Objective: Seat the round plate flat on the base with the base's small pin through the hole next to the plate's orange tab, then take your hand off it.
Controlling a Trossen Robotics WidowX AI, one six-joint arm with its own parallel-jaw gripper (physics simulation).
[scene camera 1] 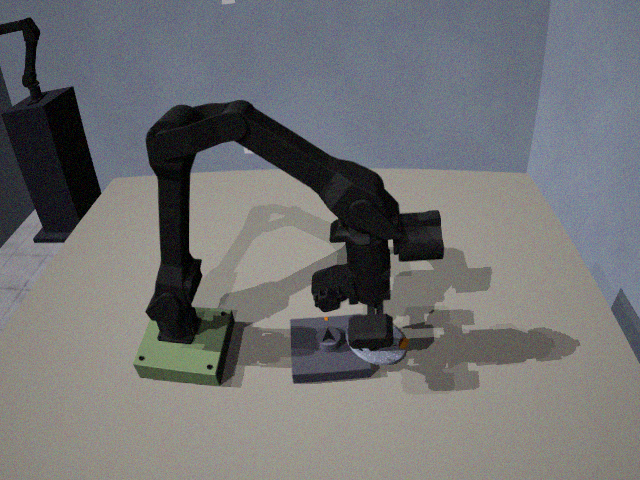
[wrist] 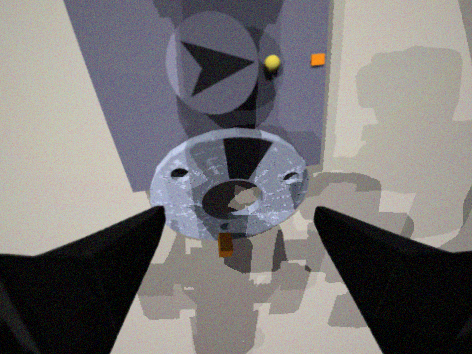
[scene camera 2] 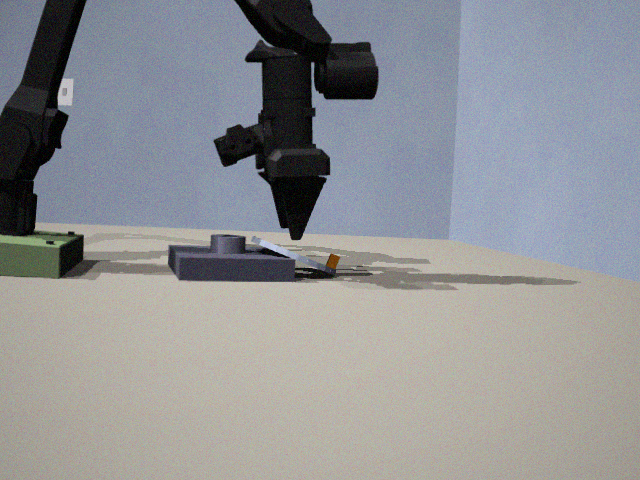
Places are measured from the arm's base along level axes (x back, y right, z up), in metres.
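Where they show: gripper, fingertip midpoint: (wrist: 241,213) (scene camera 2: 290,233); arm's base at its link origin: (scene camera 1: 178,329) (scene camera 2: 0,231).
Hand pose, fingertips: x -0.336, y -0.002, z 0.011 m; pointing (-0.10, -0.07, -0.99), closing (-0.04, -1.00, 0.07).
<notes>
Each offset is from my fingertips to the centre of the thing. "pt": to the spot under its first point. Level surfaces: height alone.
The round plate {dx -0.007, dy +0.002, dz -0.018 m} (scene camera 1: 379,356) (scene camera 2: 289,252) (wrist: 190,195) leans tilted. Its raised edge rests over the base {dx +0.074, dy +0.012, dz -0.026 m} (scene camera 1: 330,373) (scene camera 2: 237,267) (wrist: 115,115), beside the round hub {pt dx +0.076, dy +0.031, dz -0.011 m} (scene camera 2: 227,243) (wrist: 220,103). Its low edge, with the orange tab {dx -0.052, dy +0.009, dz -0.030 m} (scene camera 1: 403,343) (scene camera 2: 332,261) (wrist: 225,245), is down at the table past the base's right side. A small hole {pt dx -0.038, dy +0.009, dz -0.037 m} (wrist: 224,226) shows next to the tab. The yellow pin {pt dx +0.077, dy -0.018, dz -0.017 m} (wrist: 272,62) stands uncovered beside the hub. My gripper (scene camera 2: 289,233) (wrist: 241,213) is open and empty above the plate, its fingertips wide apart to either side in the wrist view; they are hidden in scene camera 1.
The green mounting block (scene camera 1: 180,356) (scene camera 2: 31,258) of the arm stands left of the base. An orange square mark {pt dx +0.079, dy -0.045, dz -0.022 m} (scene camera 1: 326,318) (wrist: 318,59) is near the base's edge, on the pin's side of the hub. The arm's shadows fall across the table {dz -0.047 m} (scene camera 1: 258,428).
</notes>
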